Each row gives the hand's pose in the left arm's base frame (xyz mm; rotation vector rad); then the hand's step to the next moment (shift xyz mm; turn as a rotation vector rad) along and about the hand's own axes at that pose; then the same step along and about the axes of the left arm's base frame.
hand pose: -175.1 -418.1 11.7 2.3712 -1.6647 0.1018
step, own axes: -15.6 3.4 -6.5 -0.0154 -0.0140 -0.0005
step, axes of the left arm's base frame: -8.1 14.8 3.8 0.0078 0.0187 -0.0047
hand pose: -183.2 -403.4 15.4 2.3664 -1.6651 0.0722
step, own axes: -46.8 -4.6 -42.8 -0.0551 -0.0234 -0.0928
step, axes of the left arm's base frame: -7.6 54.3 32.2 0.0120 0.0793 0.0759
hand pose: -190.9 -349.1 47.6 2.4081 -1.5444 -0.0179
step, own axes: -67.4 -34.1 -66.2 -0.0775 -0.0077 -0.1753
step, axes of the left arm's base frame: 12.0 88.5 46.0 0.0017 0.1119 0.1558
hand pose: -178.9 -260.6 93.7 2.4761 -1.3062 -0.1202
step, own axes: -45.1 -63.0 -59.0 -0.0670 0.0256 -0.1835
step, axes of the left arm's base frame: 37.1 84.6 30.8 -0.0166 0.0881 0.1754
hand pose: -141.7 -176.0 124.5 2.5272 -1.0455 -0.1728
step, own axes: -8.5 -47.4 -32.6 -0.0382 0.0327 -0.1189
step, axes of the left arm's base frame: 33.3 46.6 10.2 -0.0175 0.0431 0.1204
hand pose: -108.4 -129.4 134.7 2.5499 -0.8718 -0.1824
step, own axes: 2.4 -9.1 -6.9 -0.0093 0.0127 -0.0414
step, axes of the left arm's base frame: 8.7 7.5 2.2 -0.0037 0.0116 0.0426
